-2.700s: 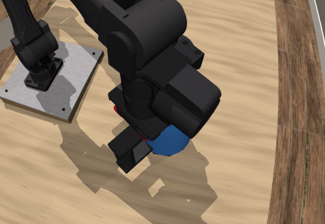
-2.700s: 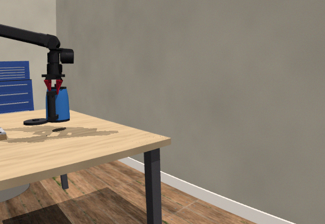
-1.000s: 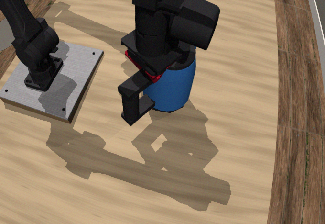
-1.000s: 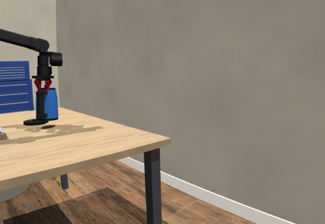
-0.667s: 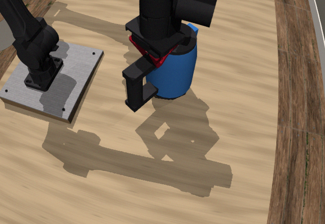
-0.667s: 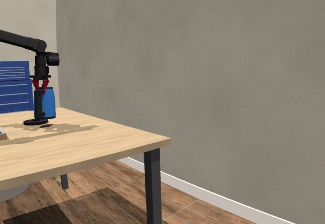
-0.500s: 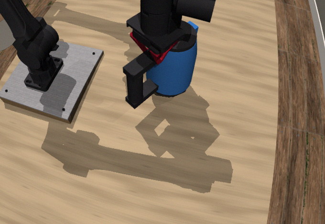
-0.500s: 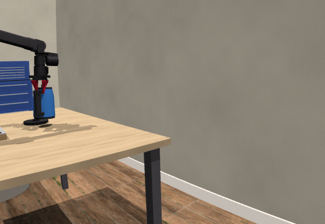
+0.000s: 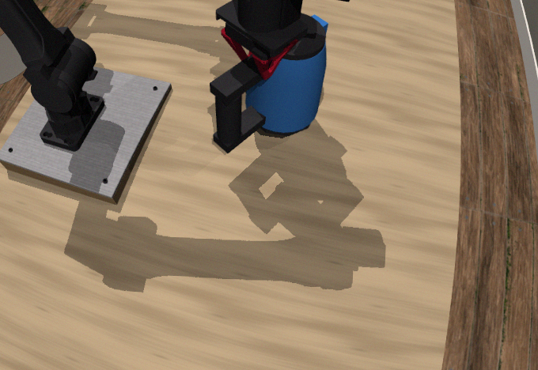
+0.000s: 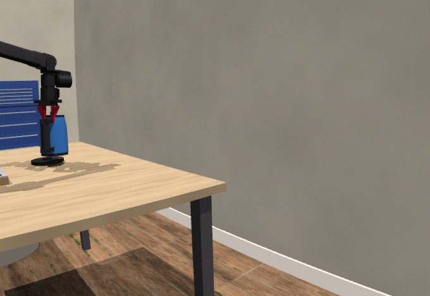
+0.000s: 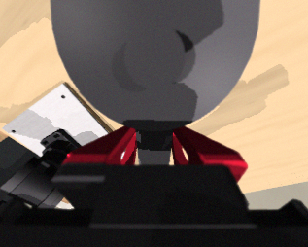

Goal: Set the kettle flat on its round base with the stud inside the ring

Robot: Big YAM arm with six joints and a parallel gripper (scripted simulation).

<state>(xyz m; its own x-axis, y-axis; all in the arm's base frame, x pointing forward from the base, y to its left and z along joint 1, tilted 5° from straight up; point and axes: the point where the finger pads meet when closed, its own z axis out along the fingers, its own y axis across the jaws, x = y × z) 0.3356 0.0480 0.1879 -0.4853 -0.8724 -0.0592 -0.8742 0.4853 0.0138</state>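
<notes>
Now: the blue kettle 6 cm below my hand, 3 cm to the left of it and 1 cm ahead of it. The rest, counted from my hand: black round base: 19 cm below, 14 cm to the left, 1 cm ahead.
</notes>
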